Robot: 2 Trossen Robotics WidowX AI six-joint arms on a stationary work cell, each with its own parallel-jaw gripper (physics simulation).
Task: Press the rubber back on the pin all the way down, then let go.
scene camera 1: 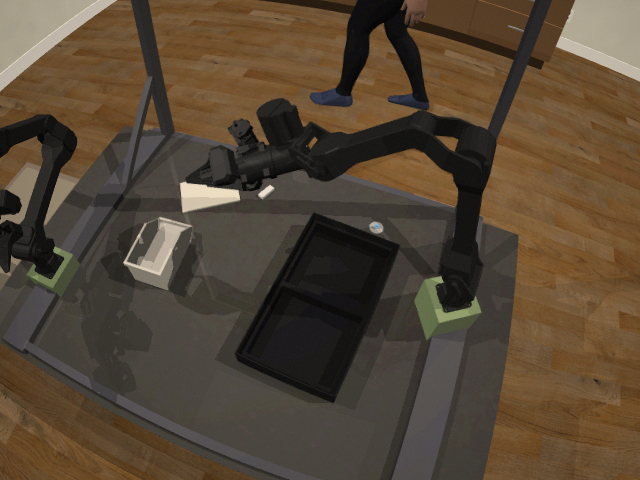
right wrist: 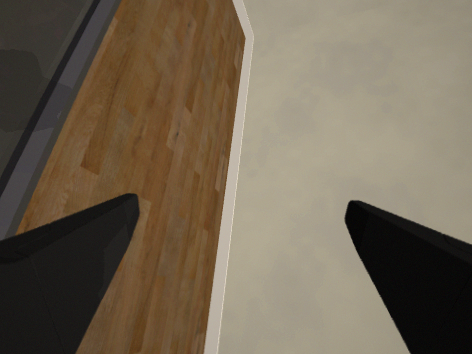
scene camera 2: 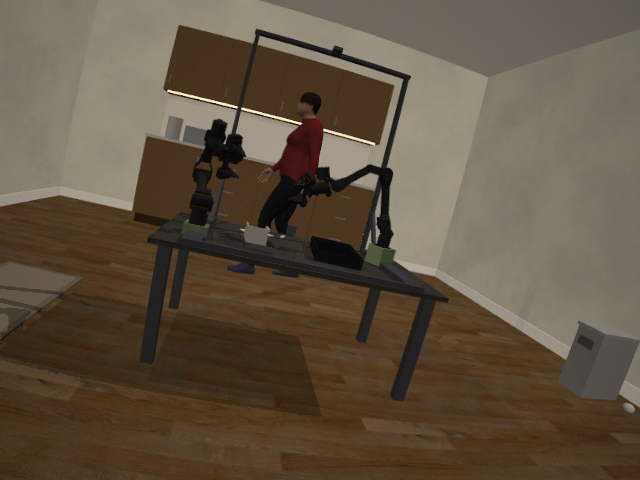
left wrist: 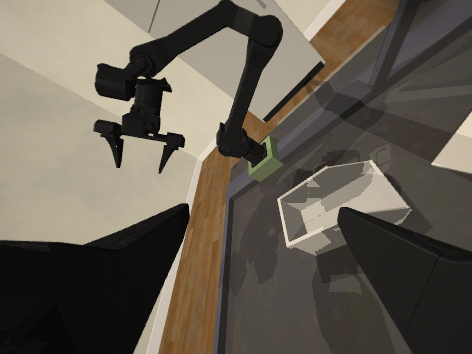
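Seen in the pictures: left gripper, fingertip midpoint: (scene camera 1: 196, 182) (scene camera 2: 290, 192) (left wrist: 262, 212); right gripper, fingertip midpoint: (right wrist: 244, 207) (scene camera 2: 241, 167) (left wrist: 139, 170); left arm's base at its link origin: (scene camera 1: 453, 296) (scene camera 2: 382, 246); right arm's base at its link origin: (scene camera 1: 49, 264) (scene camera 2: 196, 223) (left wrist: 259, 155).
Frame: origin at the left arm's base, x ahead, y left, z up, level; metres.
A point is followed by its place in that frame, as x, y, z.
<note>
A small round pale disc with a blue middle (scene camera 1: 376, 227) {0.085, -0.250, -0.086}, perhaps the pin, lies on the table just behind the black tray's far right corner in scene camera 1. Its rubber back is too small to make out. My left gripper (scene camera 1: 192, 179) {0.468, -0.236, 0.159} (scene camera 2: 295, 200) {0.468, -0.236, 0.159} (left wrist: 262, 212) {0.468, -0.236, 0.159} is open and empty, held above the table's far left part, well away from the disc. My right gripper (scene camera 2: 230, 174) (left wrist: 139, 170) {0.845, -0.063, 0.226} (right wrist: 244, 207) {0.845, -0.063, 0.226} is open and empty, raised high at the left of scene camera 2. The disc does not show in either wrist view.
A black two-part tray (scene camera 1: 284, 377) {0.358, 0.083, -0.053} (scene camera 2: 336, 253) {0.247, -0.060, -0.072} lies right of centre. A white open box (scene camera 1: 149, 276) {0.618, -0.179, -0.050} (scene camera 2: 256, 235) {0.632, -0.185, -0.055} (left wrist: 312, 245) {0.576, -0.183, -0.053} stands at the left. A cream block (scene camera 1: 206, 197) {0.480, -0.413, -0.088} and a small white piece (scene camera 1: 266, 192) {0.327, -0.397, -0.084} lie behind it. A person (scene camera 2: 302, 149) stands behind the table.
</note>
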